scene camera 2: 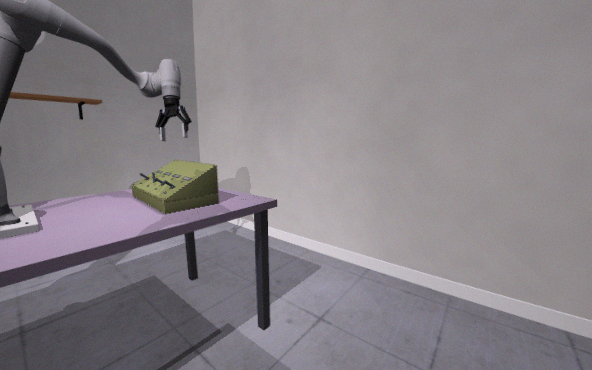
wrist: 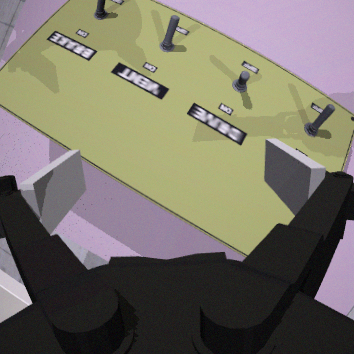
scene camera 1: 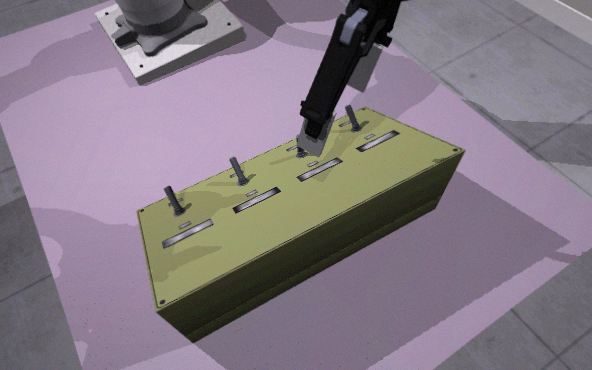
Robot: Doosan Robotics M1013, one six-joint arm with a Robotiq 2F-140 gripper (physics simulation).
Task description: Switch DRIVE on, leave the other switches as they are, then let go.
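Frame: origin at the arm's base, x left, y back, z up, level; metres.
Seen in the pictures: gripper, fingertip midpoint: (scene camera 2: 174, 139) (wrist: 172, 164) (scene camera 1: 333, 115); arm's base at its link origin: (scene camera 1: 162, 23).
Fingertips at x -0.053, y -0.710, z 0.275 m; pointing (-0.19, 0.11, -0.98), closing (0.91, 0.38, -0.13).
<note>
Pixels of each thing's top centre, then the offset from my fingertips to it. Level surfaces: height alone.
- DRIVE switch at its top centre: (wrist: 244, 75) (scene camera 1: 299, 136) (scene camera 2: 153, 172) dx +0.030, dy +0.111, dz -0.166 m
- BRAKE switch at its top centre: (scene camera 1: 169, 193) dx -0.204, dy +0.167, dz -0.178 m
- VENT switch at its top centre: (wrist: 168, 26) (scene camera 1: 235, 163) dx -0.086, dy +0.145, dz -0.178 m
- fourth switch at its top centre: (wrist: 326, 117) (scene camera 1: 352, 110) dx +0.150, dy +0.102, dz -0.178 m
- pink-purple table at its surface level: dz -0.310 m
The DRIVE switch (scene camera 1: 301, 152) (scene camera 2: 153, 177) (wrist: 243, 80) is the third lever from the left in scene camera 1. It stands differently from the others, tipped away from its OFF mark to the ON side. The BRAKE switch (scene camera 1: 174, 201) (wrist: 100, 10), the VENT switch (scene camera 1: 239, 171) (wrist: 170, 33) and the fourth switch (scene camera 1: 352, 118) (wrist: 320, 120) lean to OFF. My gripper (scene camera 1: 338, 120) (scene camera 2: 173, 134) (wrist: 172, 164) is wide open and empty, above the panel, touching no lever. One fingertip hides part of the DRIVE lever in scene camera 1. The fourth label is unreadable.
The sloped yellow-green switch box (scene camera 1: 280, 240) (scene camera 2: 192, 197) (wrist: 150, 130) stands on the pink-purple table (scene camera 1: 80, 150) (scene camera 2: 95, 220), near its end. The arm's white base plate (scene camera 1: 190, 55) (scene camera 2: 22, 225) is bolted down behind it. A wooden rail (scene camera 2: 55, 98) is on the wall.
</note>
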